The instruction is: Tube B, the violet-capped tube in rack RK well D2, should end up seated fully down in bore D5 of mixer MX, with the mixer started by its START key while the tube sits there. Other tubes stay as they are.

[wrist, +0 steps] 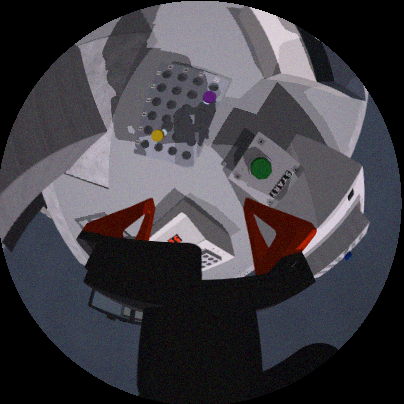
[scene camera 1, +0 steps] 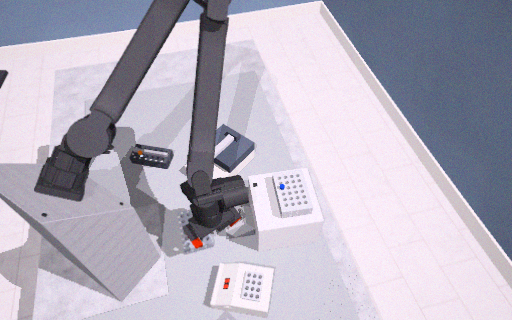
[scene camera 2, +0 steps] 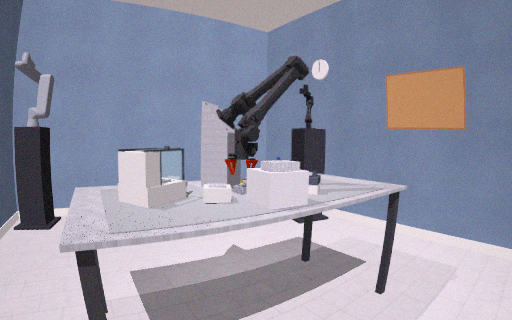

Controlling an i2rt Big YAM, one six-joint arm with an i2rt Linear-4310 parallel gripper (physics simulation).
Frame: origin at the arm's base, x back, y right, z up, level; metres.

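Seen in the pictures: gripper, fingertip midpoint: [wrist: 198,202] [scene camera 1: 215,235] [scene camera 2: 241,175]; arm's base, origin of the base link: [scene camera 1: 60,185] [scene camera 2: 224,119].
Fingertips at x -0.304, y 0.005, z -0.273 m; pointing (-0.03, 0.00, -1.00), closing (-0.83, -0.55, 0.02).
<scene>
Offsets run from my fingertips to a thing's top centre. "*": to the spot under its first point.
The violet-capped tube @(dx +0.048, dy -0.092, dz -0.036 m) [wrist: 209,97] stands in the right-hand column of the grey rack @(* dx +0.039, dy -0.006, dz -0.060 m) [wrist: 175,159] in the wrist view; the arm hides it in scene camera 1. A yellow-capped tube @(dx +0.072, dy -0.028, dz -0.036 m) [wrist: 157,135] stands in the same rack. The white mixer box @(dx -0.155, dy -0.077, dz +0.081 m) [scene camera 1: 265,207] [scene camera 2: 277,189] carries a block of bores with a blue-capped tube @(dx -0.190, dy -0.091, dz +0.094 m) [scene camera 1: 282,186] [scene camera 2: 278,158] [wrist: 348,256]. The green START key @(dx -0.040, dy -0.064, dz -0.015 m) [wrist: 261,168] is on a small grey box beside the mixer. My gripper [scene camera 1: 216,232] [scene camera 2: 241,169] [wrist: 198,202] is open and empty, its red fingers pointing down above the table, near rack and key box.
A small white device @(dx -0.070, dy +0.131, dz -0.020 m) [scene camera 1: 220,295] [scene camera 2: 217,194] with a red display stands near the rack. A dark rack @(dx +0.231, dy -0.344, dz -0.042 m) [scene camera 1: 151,165] with an orange cap and a dark-topped box @(dx -0.008, dy -0.307, dz +0.012 m) [scene camera 1: 240,150] are farther off. A tall slanted grey block [scene camera 1: 115,240] [scene camera 2: 212,145] and a white cabinet @(dx +0.006, dy +0.372, dz +0.133 m) [scene camera 2: 135,175] also stand there.
</scene>
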